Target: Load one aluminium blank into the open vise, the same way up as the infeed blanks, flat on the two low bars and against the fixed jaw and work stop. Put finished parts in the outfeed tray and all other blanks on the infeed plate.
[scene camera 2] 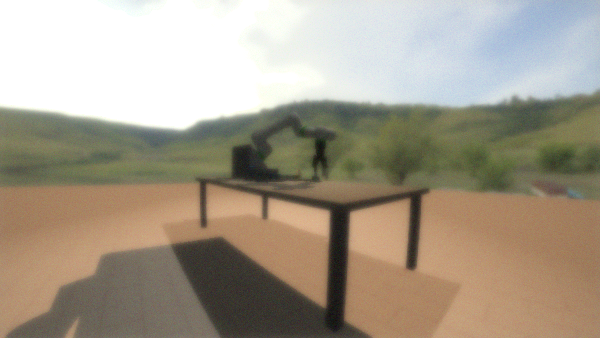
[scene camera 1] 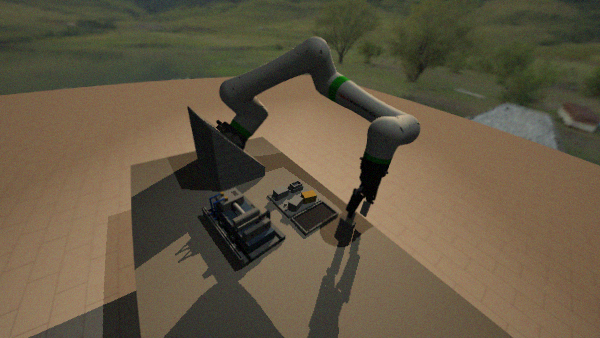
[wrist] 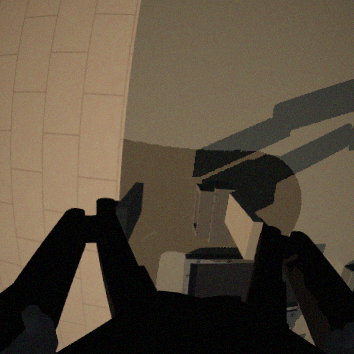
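Pixels of known places: gripper, between the fingertips: (scene camera 2: pixel 319 176) (scene camera 1: pixel 355 218) (wrist: pixel 184 202); arm's base, origin of its link: (scene camera 2: pixel 254 161) (scene camera 1: pixel 231 140).
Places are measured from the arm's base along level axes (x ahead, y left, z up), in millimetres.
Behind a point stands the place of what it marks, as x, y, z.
A dark grey block (scene camera 1: pixel 345 234) @[705, 110, -160] (wrist: pixel 206 212) @[684, 140, -125] stands on the table beyond the outfeed tray; its top looks stepped in the wrist view. My gripper (scene camera 1: pixel 358 209) @[696, 162, -123] (scene camera 2: pixel 320 176) @[696, 162, -123] (wrist: pixel 184 202) @[696, 162, -123] is partly open, pointing down over the block. In the wrist view a wide gap shows between the left finger and the block; the right pad appears close beside it. The vise (scene camera 1: pixel 256 227) @[515, -197, -66] stands on the left. The infeed plate (scene camera 1: pixel 281 203) @[407, 7, -154] bears grey blocks (scene camera 1: pixel 295 202) @[469, 32, -118], an orange block (scene camera 1: pixel 309 196) @[480, 110, -119] and a small dark part (scene camera 1: pixel 295 186) @[384, 113, -122]. Contact at the fingertips cannot be made out.
The outfeed tray (scene camera 1: pixel 321 224) @[606, 53, -154] (wrist: pixel 186 277) @[585, 159, -150], low-rimmed with a dark floor, lies between the infeed plate and the block. The table edge (wrist: pixel 122 150) @[747, 229, -162] runs left of the block in the wrist view. A grey wedge-shaped mount (scene camera 1: pixel 220 155) @[159, -138, 29] stands at the arm's base.
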